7 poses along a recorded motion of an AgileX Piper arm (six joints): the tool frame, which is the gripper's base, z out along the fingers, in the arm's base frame.
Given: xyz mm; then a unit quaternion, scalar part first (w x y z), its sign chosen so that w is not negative.
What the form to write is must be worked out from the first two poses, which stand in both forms.
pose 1, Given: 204.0, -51.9, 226.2, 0.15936, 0.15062, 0.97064, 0.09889
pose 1, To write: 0.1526, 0.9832, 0.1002, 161.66, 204.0, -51.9, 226.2
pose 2, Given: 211.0, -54.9, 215.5, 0.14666, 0.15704, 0.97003, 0.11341
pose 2, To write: 0.1588, 0.9806, 0.1147, 163.13, 211.0, -54.9, 215.5
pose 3, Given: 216.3, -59.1, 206.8, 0.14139, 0.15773, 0.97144, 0.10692
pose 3, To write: 0.1593, 0.9813, 0.1080, 163.74, 216.3, -59.1, 206.8
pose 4, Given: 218.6, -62.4, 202.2, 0.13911, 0.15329, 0.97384, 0.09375
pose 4, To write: 0.1548, 0.9834, 0.0947, 164.01, 218.6, -62.4, 202.2
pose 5, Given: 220.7, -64.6, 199.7, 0.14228, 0.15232, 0.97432, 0.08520
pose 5, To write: 0.1539, 0.9843, 0.0861, 163.64, 220.7, -64.6, 199.7
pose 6, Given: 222.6, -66.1, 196.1, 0.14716, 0.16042, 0.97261, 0.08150
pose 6, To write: 0.1622, 0.9833, 0.0824, 163.08, 222.6, -66.1, 196.1
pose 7, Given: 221.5, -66.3, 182.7, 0.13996, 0.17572, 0.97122, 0.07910
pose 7, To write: 0.1775, 0.9809, 0.0799, 163.91, 221.5, -66.3, 182.7
